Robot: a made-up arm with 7 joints.
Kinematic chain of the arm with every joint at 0, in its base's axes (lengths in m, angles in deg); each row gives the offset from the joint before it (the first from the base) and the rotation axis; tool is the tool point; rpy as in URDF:
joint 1: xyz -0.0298 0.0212 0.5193 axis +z
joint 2: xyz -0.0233 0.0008 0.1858 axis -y
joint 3: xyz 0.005 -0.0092 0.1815 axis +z
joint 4: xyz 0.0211 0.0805 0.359 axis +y
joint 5: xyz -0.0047 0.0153 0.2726 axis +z
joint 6: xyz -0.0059 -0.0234 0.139 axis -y
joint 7: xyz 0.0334 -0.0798 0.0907 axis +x
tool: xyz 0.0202 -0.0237 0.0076 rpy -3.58 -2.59 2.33
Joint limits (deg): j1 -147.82..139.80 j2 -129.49..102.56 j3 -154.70..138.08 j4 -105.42..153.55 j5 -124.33..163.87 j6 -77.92..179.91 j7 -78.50..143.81
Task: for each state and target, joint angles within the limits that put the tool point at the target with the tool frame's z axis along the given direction. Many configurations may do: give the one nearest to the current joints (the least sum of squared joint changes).
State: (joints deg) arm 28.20 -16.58 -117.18 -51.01 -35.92 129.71 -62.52
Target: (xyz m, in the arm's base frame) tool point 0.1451 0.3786 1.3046 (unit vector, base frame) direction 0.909 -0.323 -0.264
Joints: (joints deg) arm 13.74 -14.90 -104.95 -50.30 -15.11 148.04 -70.71
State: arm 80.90 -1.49 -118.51 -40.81 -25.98 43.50 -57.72
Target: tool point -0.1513 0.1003 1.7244 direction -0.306 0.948 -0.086
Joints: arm 86.25 -4.87 -103.78 -9.08 13.00 70.17 -64.13
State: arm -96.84 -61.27 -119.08 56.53 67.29 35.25 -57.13
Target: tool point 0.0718 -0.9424 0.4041 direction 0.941 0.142 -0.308
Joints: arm -69.53 -110.68 -103.70 16.14 82.02 65.40 -78.50
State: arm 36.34 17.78 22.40 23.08 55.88 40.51 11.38
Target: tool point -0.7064 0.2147 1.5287 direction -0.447 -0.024 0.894
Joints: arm -2.01 39.69 39.14 -2.48 89.24 7.32 14.79
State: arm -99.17 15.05 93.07 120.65 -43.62 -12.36 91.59
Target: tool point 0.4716 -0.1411 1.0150 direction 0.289 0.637 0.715
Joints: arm -138.54 46.30 84.01 115.76 -64.07 -15.13 138.03
